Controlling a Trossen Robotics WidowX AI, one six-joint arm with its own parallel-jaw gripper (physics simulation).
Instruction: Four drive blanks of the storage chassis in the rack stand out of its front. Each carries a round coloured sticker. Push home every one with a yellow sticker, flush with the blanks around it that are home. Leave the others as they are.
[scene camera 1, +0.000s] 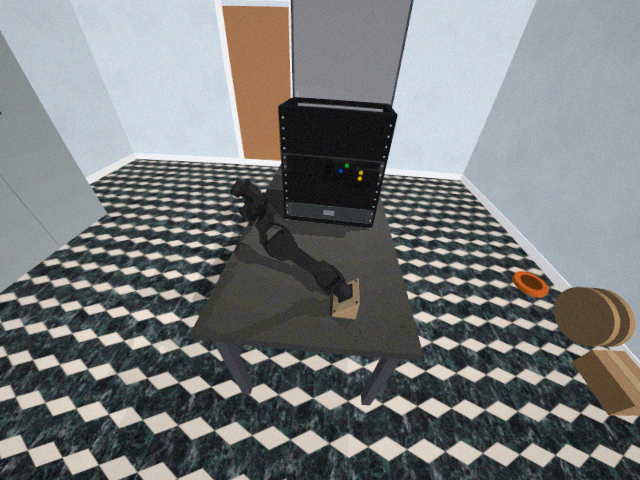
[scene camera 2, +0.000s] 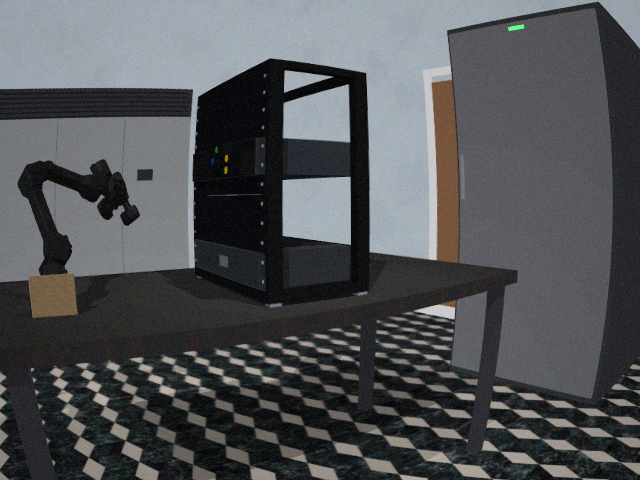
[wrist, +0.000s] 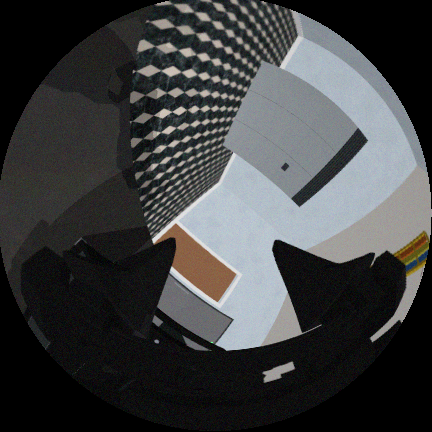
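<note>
The black rack (scene camera 1: 283, 178) (scene camera 2: 358, 206) holds the dark storage chassis (scene camera 1: 310, 167) (scene camera 2: 315, 157). On its front, two yellow stickers, an upper one (scene camera 1: 360, 172) (scene camera 2: 226, 158) and a lower one (scene camera 1: 359, 178) (scene camera 2: 225, 169), sit one above the other. A green sticker (scene camera 1: 346, 165) (scene camera 2: 216, 149) and a blue sticker (scene camera 1: 340, 170) (scene camera 2: 212, 161) are left of them. The blanks are too dark to tell how far each stands out. My gripper (wrist: 225, 244) is open and empty, in the air left of the rack in scene camera 1, apart from it. The stickers do not show in the wrist view.
The arm's base stands on a wooden block (scene camera 1: 347, 308) (scene camera 2: 53, 295) near the front of the dark table (scene camera 1: 372, 330) (scene camera 2: 155, 335). A grey panelled unit (scene camera 1: 206, 268) fills the rack's bottom. A tall grey cabinet (scene camera 2: 532, 180) stands behind the table.
</note>
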